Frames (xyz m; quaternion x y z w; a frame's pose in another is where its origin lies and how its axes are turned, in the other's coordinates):
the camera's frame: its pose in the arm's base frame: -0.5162 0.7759 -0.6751 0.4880 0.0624 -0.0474 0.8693
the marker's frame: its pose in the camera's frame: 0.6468 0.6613 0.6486 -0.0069 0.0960 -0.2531 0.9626
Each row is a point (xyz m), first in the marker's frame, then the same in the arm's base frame.
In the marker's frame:
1: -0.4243 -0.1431 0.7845
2: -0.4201 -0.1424 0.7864
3: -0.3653 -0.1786 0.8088
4: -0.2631 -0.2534 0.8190
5: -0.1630 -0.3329 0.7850
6: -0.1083 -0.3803 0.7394
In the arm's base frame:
1: 0.0385 -0.1454 0.6483
2: 0.0426 -0.1471 0.6469
3: 0.0680 -0.1908 0.5993
4: 0.1033 -0.2486 0.4918
5: 0.1235 -0.2704 0.3629
6: 0.1257 -0.2610 0.2779

